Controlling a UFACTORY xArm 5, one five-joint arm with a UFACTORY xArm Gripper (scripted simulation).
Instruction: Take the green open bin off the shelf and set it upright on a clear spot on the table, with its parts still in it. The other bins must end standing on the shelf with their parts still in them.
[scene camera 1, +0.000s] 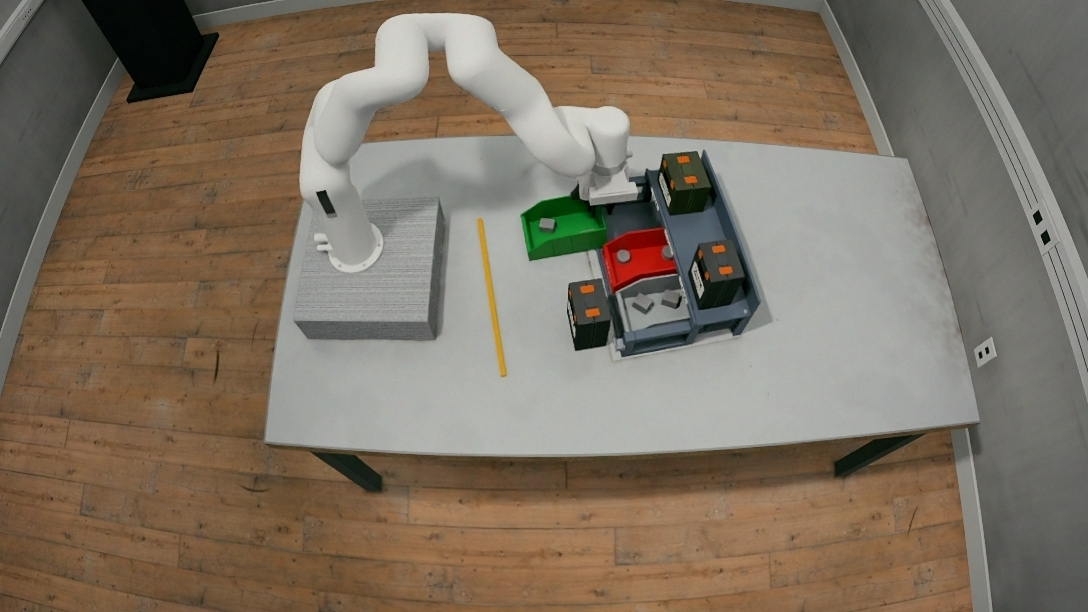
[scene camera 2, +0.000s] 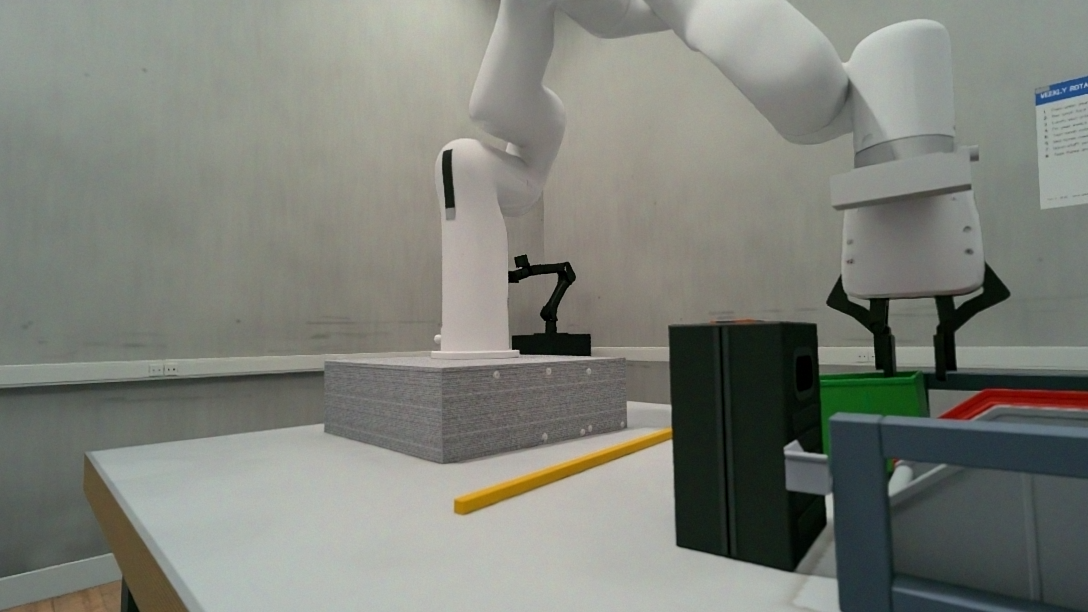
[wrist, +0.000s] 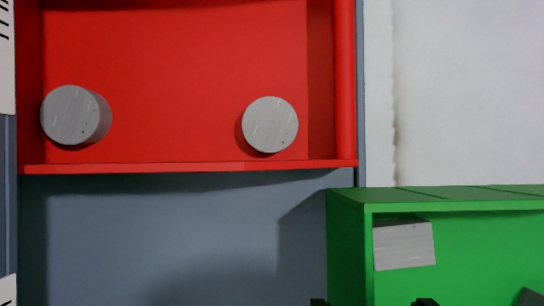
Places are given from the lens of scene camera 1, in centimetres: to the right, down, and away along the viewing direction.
gripper (scene camera 1: 599, 210): 12, -20, 140
green open bin (scene camera 1: 571, 216): 6, -20, 148
red bin (scene camera 1: 645, 247): 22, -13, 145
